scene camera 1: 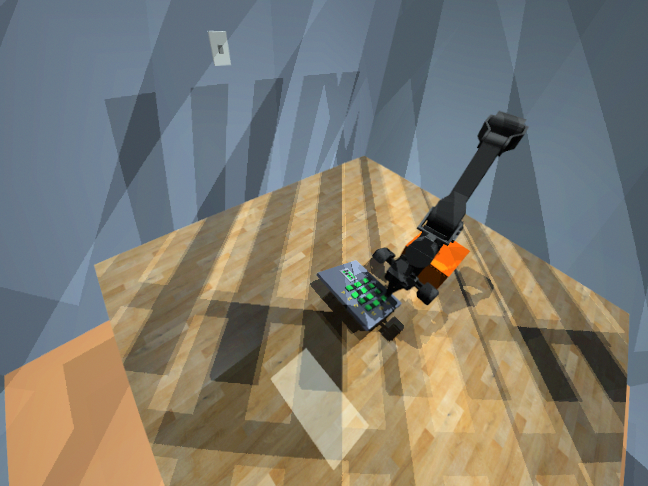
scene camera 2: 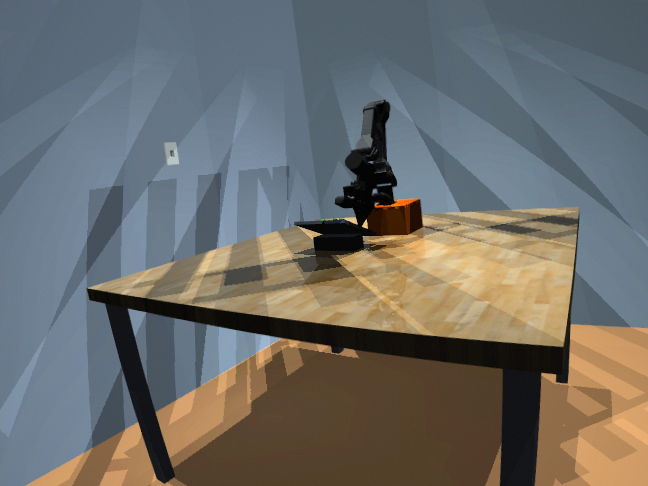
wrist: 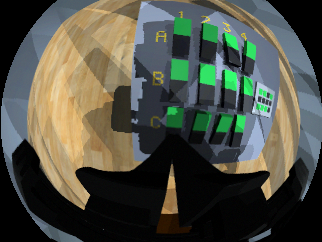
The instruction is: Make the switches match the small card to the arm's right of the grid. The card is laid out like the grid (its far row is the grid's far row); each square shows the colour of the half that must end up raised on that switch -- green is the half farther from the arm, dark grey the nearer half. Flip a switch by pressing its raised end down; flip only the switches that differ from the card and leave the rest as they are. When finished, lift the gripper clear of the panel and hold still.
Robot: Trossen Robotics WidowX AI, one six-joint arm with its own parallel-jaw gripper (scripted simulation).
Path:
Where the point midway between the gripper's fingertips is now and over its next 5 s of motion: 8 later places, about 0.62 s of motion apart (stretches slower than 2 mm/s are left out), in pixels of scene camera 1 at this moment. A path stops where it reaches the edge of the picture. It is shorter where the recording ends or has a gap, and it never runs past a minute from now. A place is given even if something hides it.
My gripper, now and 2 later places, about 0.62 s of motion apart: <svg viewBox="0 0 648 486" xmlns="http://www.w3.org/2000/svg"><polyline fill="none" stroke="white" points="387,295 386,295 392,278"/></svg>

